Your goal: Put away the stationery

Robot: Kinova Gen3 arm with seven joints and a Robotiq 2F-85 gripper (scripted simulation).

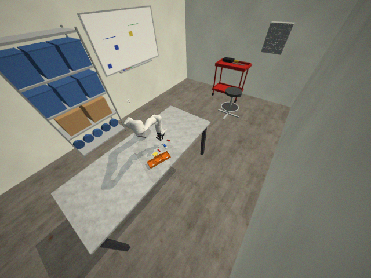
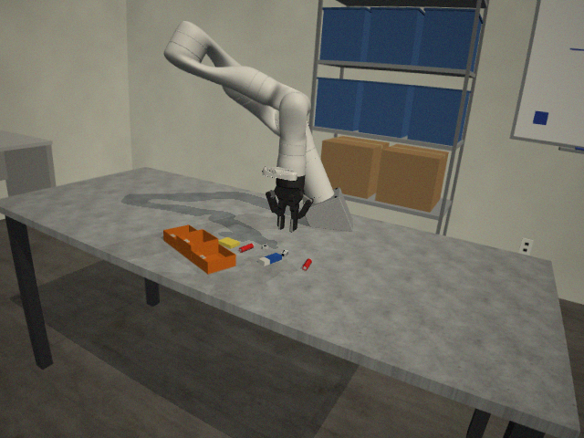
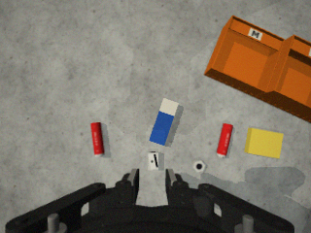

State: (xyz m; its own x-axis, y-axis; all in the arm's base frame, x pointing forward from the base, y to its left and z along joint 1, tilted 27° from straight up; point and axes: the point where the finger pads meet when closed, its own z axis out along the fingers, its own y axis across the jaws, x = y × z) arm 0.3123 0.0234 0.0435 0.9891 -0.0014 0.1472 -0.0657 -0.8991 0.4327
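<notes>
Now: the grey sharpener-like piece 9 cm below my hand. Round my hand: nut 1 cm behind, 7 cm to the right, 9 cm below; then white eraser 6 cm ahead, 2 cm to the right, 9 cm below; then yellow block 2 cm ahead, 17 cm to the right, 9 cm below.
</notes>
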